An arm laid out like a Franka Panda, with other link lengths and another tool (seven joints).
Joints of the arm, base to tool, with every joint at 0 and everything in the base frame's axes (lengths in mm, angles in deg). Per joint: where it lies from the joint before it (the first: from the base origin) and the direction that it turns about. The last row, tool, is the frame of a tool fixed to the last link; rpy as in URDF.
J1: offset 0 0 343 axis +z
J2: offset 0 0 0 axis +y
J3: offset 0 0 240.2 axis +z
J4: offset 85 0 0 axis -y
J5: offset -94 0 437.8 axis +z
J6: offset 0 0 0 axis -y
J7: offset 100.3 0 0 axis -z
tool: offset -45 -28 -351 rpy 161.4 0 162.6
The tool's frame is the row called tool.
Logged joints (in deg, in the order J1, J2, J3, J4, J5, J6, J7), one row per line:
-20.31, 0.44, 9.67, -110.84, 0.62, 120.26, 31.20
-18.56, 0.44, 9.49, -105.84, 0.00, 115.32, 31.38
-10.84, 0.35, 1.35, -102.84, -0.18, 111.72, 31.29
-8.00, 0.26, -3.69, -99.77, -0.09, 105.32, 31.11
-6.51, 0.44, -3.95, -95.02, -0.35, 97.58, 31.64
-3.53, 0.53, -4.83, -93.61, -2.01, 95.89, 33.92
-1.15, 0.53, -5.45, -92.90, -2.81, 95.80, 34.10
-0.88, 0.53, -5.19, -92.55, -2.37, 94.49, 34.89
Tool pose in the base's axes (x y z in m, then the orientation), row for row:
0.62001, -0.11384, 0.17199, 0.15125, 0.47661, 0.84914, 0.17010
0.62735, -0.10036, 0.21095, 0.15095, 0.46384, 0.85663, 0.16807
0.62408, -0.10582, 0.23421, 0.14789, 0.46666, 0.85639, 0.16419
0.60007, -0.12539, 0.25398, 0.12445, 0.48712, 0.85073, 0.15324
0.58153, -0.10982, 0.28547, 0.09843, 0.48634, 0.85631, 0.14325
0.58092, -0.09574, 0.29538, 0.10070, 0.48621, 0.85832, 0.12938
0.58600, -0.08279, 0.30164, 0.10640, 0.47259, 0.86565, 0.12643
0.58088, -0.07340, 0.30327, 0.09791, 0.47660, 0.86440, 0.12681
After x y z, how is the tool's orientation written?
As a quaternion, w x y z.
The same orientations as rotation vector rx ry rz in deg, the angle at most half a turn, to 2 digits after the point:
78.40, 139.68, 27.98
76.31, 140.93, 27.65
76.91, 141.14, 27.06
81.35, 142.07, 25.59
82.45, 145.17, 24.28
82.32, 145.32, 21.90
79.75, 146.07, 21.33
80.82, 146.58, 21.50

